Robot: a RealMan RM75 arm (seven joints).
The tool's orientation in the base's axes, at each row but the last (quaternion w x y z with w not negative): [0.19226 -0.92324 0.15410 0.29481]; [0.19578 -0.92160 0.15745 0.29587]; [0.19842 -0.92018 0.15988 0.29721]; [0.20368 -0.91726 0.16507 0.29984]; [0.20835 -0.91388 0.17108 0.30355]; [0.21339 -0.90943 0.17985 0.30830]
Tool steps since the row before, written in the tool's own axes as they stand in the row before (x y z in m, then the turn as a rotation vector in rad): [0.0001 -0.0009 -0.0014 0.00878 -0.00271 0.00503]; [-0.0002 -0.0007 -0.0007 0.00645 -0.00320 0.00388]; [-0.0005 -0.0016 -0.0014 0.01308 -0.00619 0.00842]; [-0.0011 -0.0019 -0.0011 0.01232 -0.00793 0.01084]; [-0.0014 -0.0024 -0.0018 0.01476 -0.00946 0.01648]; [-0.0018 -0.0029 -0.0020 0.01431 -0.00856 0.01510]
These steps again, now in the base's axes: [0.0011 0.0001 0.0012 0.00548 0.00312 -0.00837]; [0.0005 0.0003 0.0008 0.00442 0.00343 -0.00596]; [0.0010 0.0008 0.0018 0.00858 0.00696 -0.01258]; [0.0005 0.0013 0.0020 0.00757 0.00974 -0.01342]; [0.0009 0.0014 0.0029 0.00736 0.01332 -0.01863]; [0.0010 0.0018 0.0034 0.00728 0.01196 -0.01760]
